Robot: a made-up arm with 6 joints. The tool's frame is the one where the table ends. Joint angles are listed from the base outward.
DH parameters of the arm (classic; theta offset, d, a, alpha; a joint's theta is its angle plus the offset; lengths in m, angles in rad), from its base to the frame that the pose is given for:
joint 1: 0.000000 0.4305 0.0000 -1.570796
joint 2: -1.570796 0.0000 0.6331 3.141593
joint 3: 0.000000 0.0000 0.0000 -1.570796
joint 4: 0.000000 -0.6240 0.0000 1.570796
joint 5: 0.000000 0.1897 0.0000 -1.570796
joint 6: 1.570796 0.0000 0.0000 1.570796
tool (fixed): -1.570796 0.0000 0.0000 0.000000
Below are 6 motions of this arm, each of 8 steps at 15 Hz.
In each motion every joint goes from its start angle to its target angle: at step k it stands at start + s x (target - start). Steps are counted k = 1, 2, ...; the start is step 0. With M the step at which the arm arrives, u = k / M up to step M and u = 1 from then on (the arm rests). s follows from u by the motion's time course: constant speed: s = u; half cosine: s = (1 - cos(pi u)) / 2; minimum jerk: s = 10 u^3 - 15 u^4 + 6 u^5.
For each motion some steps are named. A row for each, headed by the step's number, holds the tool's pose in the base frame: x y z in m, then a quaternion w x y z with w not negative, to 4 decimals.
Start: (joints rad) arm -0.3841 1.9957 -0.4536 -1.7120 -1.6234 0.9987
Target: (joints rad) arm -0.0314 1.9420 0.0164 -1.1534 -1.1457 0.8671
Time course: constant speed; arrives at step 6
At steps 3, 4, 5, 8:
3: 0.0626 -0.0399 -0.2153 0.1379 0.6892 0.7058 0.0884
4: 0.1036 -0.0595 -0.2550 0.1682 0.6176 0.7598 0.1138
5: 0.1523 -0.0745 -0.2915 0.2028 0.5403 0.8050 0.1376
8: 0.2081 -0.0835 -0.3240 0.2411 0.4585 0.8402 0.1601

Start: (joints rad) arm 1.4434 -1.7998 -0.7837 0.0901 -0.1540 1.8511
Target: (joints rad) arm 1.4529 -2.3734 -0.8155 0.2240 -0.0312 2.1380
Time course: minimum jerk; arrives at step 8
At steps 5, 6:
5: 0.1321 -0.4594 0.6715 0.6298 -0.3504 -0.6653 -0.1948
6: 0.1294 -0.4813 0.6273 0.6316 -0.3351 -0.6499 -0.2579

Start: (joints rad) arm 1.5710 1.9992 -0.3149 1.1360 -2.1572 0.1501
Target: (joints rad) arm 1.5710 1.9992 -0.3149 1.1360 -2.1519 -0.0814
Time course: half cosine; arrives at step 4
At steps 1, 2, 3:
1: 0.0798 0.2803 -0.4083 0.4461 0.8240 -0.1094 0.3319
2: 0.0798 0.2803 -0.4083 0.4119 0.8418 -0.0961 0.3352
3: 0.0798 0.2803 -0.4083 0.3770 0.8583 -0.0827 0.3381

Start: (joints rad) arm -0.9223 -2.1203 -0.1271 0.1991 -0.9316 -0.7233
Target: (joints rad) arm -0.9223 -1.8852 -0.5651 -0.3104 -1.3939 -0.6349
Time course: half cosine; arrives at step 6
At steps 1, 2, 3, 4, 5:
1: -0.6347 0.5277 0.6770 0.7788 0.0589 -0.5543 -0.2877
2: -0.5908 0.4663 0.7327 0.8223 0.1166 -0.4689 -0.3005
3: -0.5242 0.3781 0.7881 0.8649 0.1944 -0.3437 -0.3100
4: -0.4529 0.2888 0.8187 0.8873 0.2695 -0.2119 -0.3084
5: -0.3996 0.2252 0.8255 0.8910 0.3218 -0.1137 -0.2995

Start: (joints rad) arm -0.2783 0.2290 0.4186 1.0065 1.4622 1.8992
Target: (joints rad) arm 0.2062 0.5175 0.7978 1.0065 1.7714 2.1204
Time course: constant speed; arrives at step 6
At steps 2, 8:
2: 0.7592 -0.1912 1.3229 0.0349 0.7020 0.5870 0.4018
8: 0.8709 0.0785 1.3074 0.0359 0.4993 0.7067 0.5001

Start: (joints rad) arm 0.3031 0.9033 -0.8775 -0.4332 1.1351 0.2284
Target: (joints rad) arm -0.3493 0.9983 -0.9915 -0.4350 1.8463 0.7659
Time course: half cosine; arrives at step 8
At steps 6, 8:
6: 0.1669 -0.2210 0.2336 0.8665 -0.3586 0.2165 -0.2714
8: 0.1340 -0.2319 0.2360 0.8345 -0.4010 0.2137 -0.3118

